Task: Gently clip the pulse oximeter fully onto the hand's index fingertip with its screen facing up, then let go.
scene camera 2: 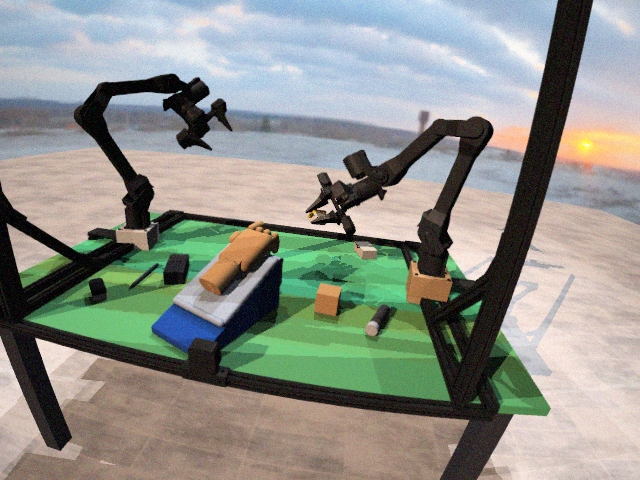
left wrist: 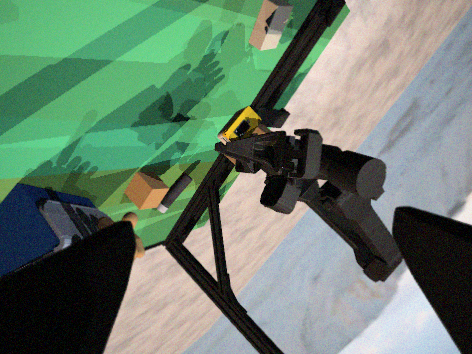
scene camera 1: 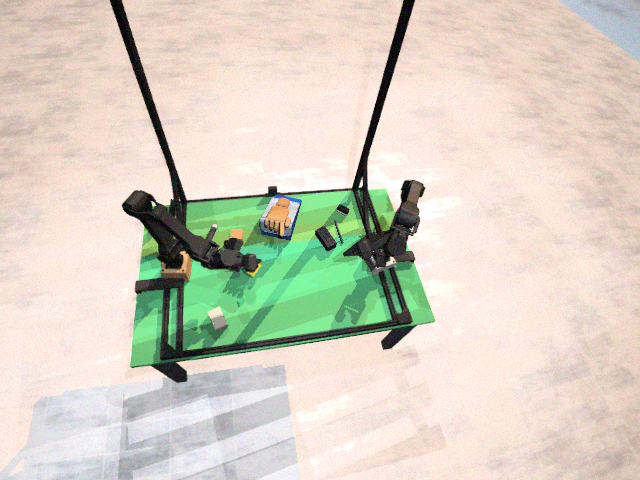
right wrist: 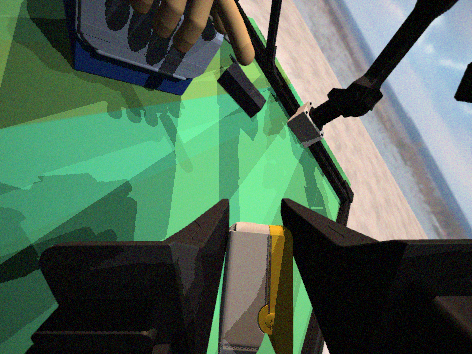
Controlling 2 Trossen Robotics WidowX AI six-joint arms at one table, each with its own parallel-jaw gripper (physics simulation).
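Places are measured from the left arm's base along level axes (x ahead, y left, z up), in metres.
Pixels of known places: left gripper, fingertip midpoint: [scene camera 2: 222, 140] [left wrist: 264, 227] [scene camera 1: 346, 252]; right gripper, fingertip midpoint: [scene camera 2: 308, 217] [left wrist: 220, 146] [scene camera 1: 259, 260] [right wrist: 255, 205]; left arm's base, origin of the base link: [scene camera 2: 137, 226] [right wrist: 315, 118]; right arm's base, origin of the base link: [scene camera 2: 430, 270] [scene camera 1: 174, 261].
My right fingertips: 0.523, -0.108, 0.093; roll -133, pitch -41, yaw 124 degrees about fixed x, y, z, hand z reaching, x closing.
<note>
Ahead of a thing's pixels: the offset from my right fingertips to its middle, as dx, dy, dz. "*": to the spot under its first point.
The pulse oximeter {+0.032, +0.023, -0.004} [scene camera 1: 254, 269] [scene camera 2: 316, 215] [left wrist: 243, 125] [right wrist: 247, 285] is white and yellow. Its yellow face with the dark screen shows in the left wrist view. My right gripper [scene camera 2: 309, 215] [right wrist: 255, 205] is shut on it and holds it above the table, apart from the hand. The tan hand [scene camera 1: 279, 210] [scene camera 2: 246, 250] lies palm down on a sloped blue and grey support {* -0.255, -0.350, -0.125} [scene camera 2: 180, 328]. Its index finger [scene camera 1: 282, 228] [right wrist: 240, 40] is stretched out past the other fingers, with nothing on its tip. My left gripper [scene camera 2: 221, 140] [left wrist: 264, 227] is open and empty, high at the other side.
An orange cube {+0.042, -0.216, -0.127} [scene camera 1: 236, 234] [scene camera 2: 327, 299] and a dark cylinder {+0.148, -0.276, -0.139} [scene camera 2: 377, 320] [left wrist: 176, 192] lie near the right arm. A pale block {+0.213, +0.125, -0.137} [scene camera 1: 217, 318] [scene camera 2: 366, 250] is farther off. A black box {-0.340, -0.084, -0.135} [scene camera 1: 326, 238] [right wrist: 242, 90], a pen {-0.420, -0.111, -0.147} [scene camera 2: 143, 275] and a small black block {-0.491, -0.211, -0.136} [scene camera 2: 97, 290] lie beyond the hand.
</note>
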